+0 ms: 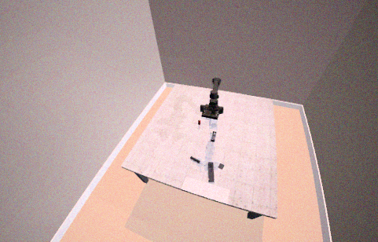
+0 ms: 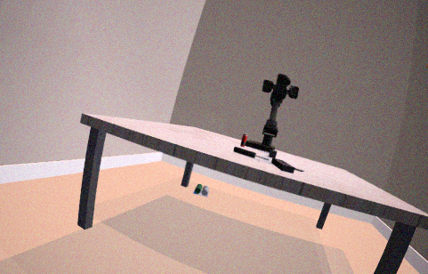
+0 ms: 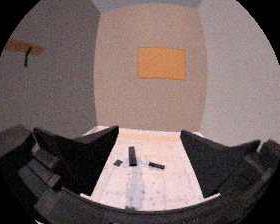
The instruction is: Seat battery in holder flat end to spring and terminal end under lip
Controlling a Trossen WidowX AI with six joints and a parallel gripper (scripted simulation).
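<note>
The battery lies 20 cm behind my gripper tip, 13 cm to the right of it and 31 cm below it.
</note>
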